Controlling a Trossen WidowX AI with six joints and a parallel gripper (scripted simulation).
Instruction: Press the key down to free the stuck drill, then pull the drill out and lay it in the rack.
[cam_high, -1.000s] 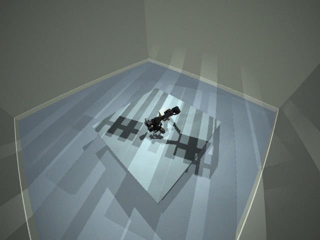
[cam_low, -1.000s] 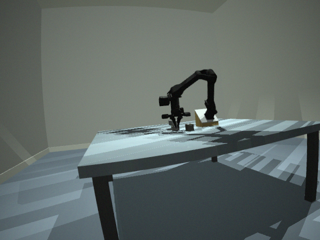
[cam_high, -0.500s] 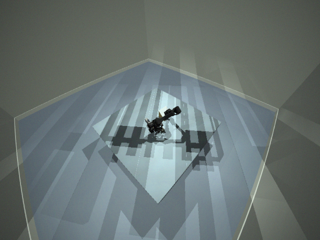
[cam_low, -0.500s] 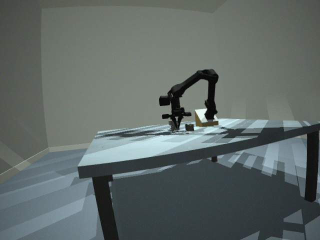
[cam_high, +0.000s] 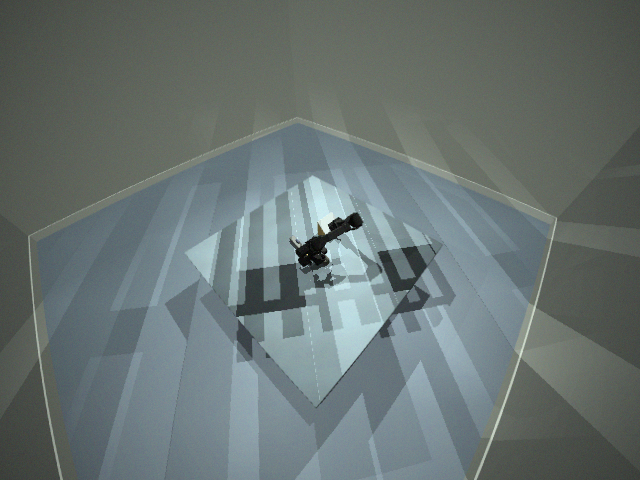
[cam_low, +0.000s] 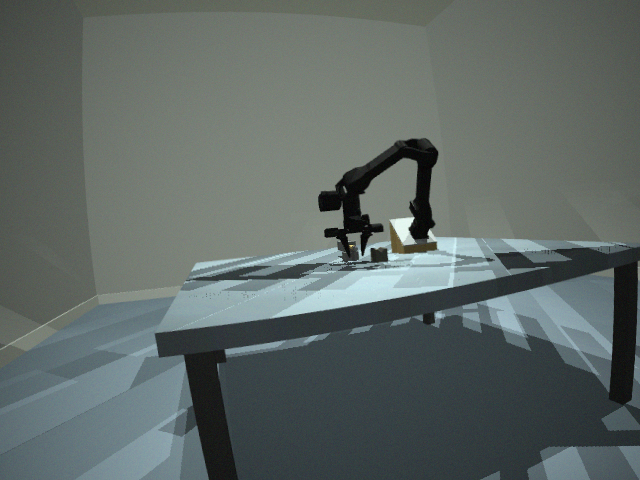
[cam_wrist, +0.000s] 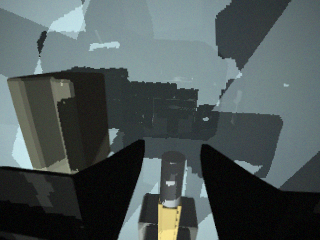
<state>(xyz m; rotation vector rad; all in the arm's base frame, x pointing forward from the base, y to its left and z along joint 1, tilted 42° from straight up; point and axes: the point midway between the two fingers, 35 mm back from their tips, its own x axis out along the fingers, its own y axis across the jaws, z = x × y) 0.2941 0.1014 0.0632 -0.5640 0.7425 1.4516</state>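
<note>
My gripper tip is now 50 mm to the left of the drill, 30 mm below it and 10 mm past it. The rest, counted from my gripper tip: rack (70 mm behind, 20 mm to the left).
</note>
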